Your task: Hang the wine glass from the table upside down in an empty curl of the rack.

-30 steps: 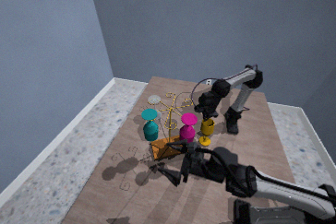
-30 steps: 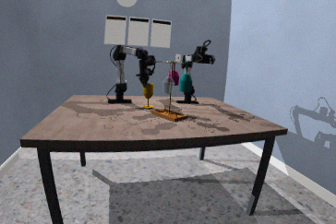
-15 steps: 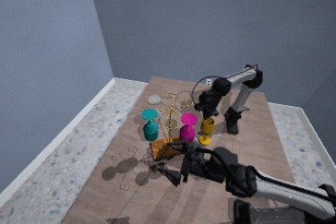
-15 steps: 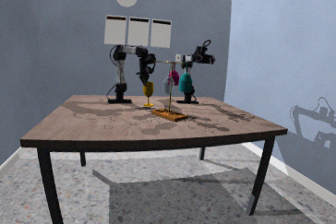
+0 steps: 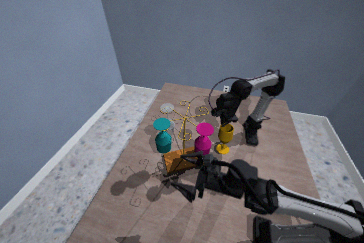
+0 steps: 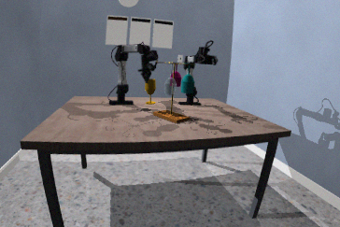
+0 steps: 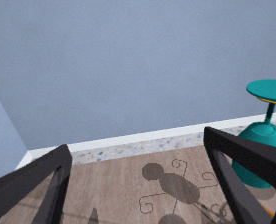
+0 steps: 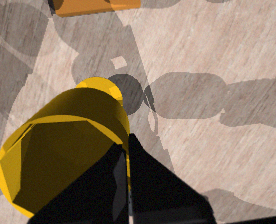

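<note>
My right hand is 9 cm above the yellow wine glass, 4 cm to the right of it and 2 cm past it. From my right hand the other things lie so: clear glass (29 cm ahead, 9 cm to the left, 7 cm above); then magenta glass (18 cm to the left, 10 cm ahead, 8 cm above); then wire rack (20 cm ahead, 14 cm to the left, 3 cm below).
The yellow wine glass lies 38 cm to the right of my left hand, 28 cm below it and 18 cm behind it. From my left hand the other things lie so: teal glass: 22 cm to the right, 13 cm ahead, 11 cm below; then magenta glass: 23 cm to the right, 11 cm below, 6 cm behind; then wire rack: 28 cm to the right, 22 cm below, 4 cm ahead.
</note>
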